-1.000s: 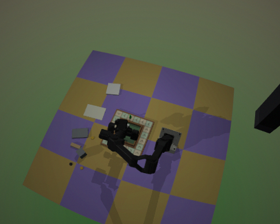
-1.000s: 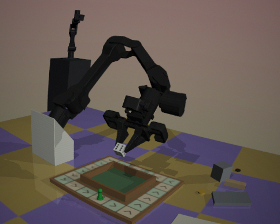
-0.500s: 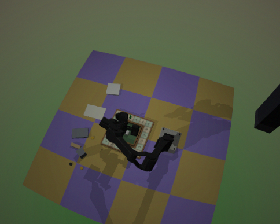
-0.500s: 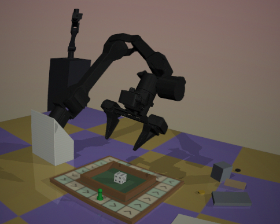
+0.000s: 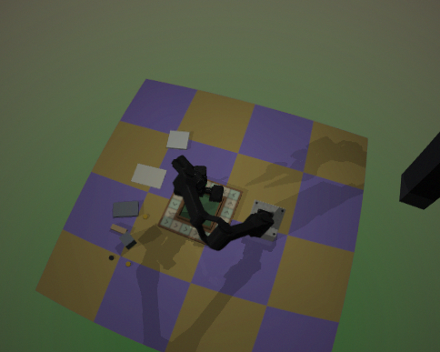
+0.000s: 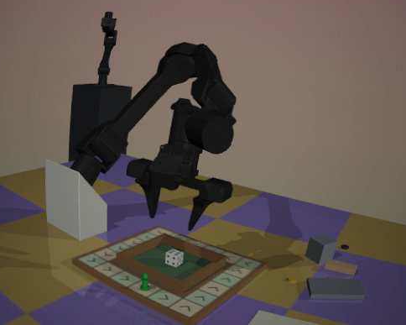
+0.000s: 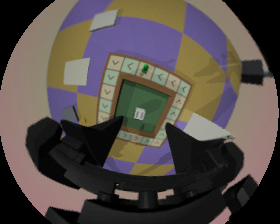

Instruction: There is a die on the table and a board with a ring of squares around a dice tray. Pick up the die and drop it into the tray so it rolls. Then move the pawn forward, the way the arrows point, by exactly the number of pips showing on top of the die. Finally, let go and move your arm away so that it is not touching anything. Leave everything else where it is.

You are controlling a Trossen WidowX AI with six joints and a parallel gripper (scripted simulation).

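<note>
The green pawn lies 10 cm to the right of my gripper tip, 8 cm below it and 3 cm ahead of it. Also, from my gripper tip: grey slab 32 cm ahead, 14 cm to the left, 10 cm below; green sunken tray 10 cm below, 1 cm to the left; white die 8 cm below, 2 cm to the left.
</note>
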